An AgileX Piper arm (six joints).
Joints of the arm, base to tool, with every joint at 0 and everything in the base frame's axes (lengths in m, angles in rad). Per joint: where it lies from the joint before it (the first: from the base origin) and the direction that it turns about. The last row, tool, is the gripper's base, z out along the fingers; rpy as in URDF.
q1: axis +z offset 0 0 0.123
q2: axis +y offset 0 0 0
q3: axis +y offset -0.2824 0 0.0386
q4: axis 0.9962 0 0.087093 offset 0.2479 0 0.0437
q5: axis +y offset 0 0 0
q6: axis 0.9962 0 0.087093 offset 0.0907 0 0.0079
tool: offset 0 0 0 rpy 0 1.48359 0
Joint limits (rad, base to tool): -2.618..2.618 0..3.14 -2.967..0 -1.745..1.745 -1.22..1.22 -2.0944..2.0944
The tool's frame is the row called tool.
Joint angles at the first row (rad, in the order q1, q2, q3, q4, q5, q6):
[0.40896, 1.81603, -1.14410, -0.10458, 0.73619, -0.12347]
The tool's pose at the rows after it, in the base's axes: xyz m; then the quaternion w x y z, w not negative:
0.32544 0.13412 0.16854 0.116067 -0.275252 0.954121 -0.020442
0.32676 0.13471 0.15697 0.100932 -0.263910 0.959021 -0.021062
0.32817 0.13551 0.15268 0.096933 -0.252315 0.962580 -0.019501
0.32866 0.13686 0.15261 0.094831 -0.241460 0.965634 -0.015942
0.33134 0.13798 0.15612 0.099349 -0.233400 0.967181 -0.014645
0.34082 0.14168 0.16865 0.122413 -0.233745 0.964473 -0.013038
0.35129 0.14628 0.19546 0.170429 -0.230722 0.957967 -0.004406
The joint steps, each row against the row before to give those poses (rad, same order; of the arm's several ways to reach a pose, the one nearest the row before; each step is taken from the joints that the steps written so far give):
[-0.00001, 0.03158, -0.00001, 0.00001, -0.00487, 0.04074]
[0.00001, 0.03287, 0.00003, -0.00001, -0.00164, 0.02589]
[0.00000, 0.01486, -0.00412, 0.00258, -0.00251, 0.02308]
[0.00158, 0.00388, -0.00633, 0.00861, 0.00598, 0.01802]
[0.00001, -0.00001, -0.01575, 0.00000, 0.00688, 0.01572]
[0.00002, -0.00220, -0.04991, -0.00589, 0.00595, 0.00003]
[-0.00002, -0.02859, -0.06328, 0.00001, -0.00679, -0.00002]

